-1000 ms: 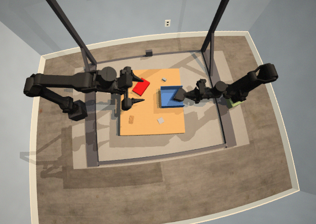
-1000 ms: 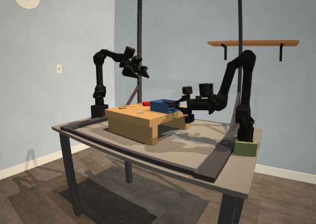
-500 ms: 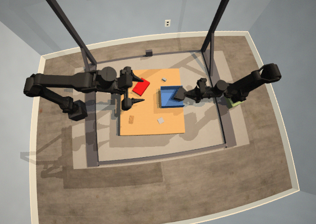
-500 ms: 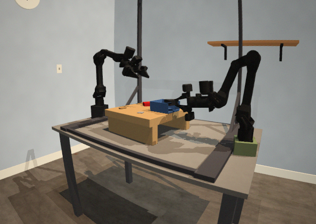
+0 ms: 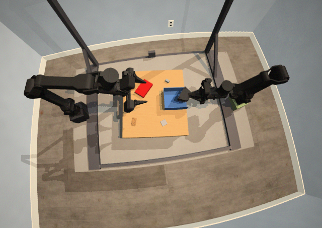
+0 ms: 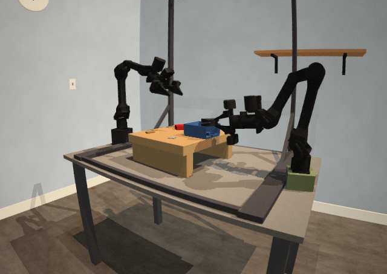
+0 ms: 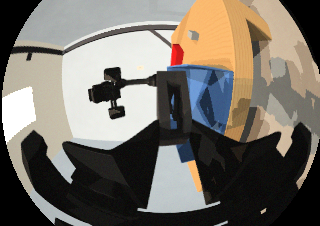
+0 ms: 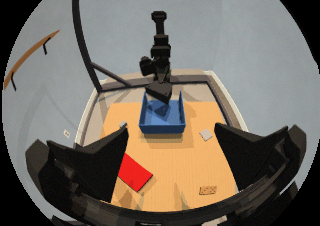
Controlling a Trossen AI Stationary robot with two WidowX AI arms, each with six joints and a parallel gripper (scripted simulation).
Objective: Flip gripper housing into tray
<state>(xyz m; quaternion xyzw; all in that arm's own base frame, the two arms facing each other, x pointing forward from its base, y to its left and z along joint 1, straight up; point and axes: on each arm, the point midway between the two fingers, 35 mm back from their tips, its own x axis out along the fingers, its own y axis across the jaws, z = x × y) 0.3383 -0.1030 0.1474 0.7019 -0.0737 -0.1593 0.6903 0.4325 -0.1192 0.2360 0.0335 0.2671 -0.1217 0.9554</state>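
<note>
My left gripper is now 5 cm to the left of the dark gripper housing. From my left hand the other things lie so: orange wooden bench: 22 cm to the right, 12 cm below; then blue tray: 13 cm to the right, 5 cm below.
</note>
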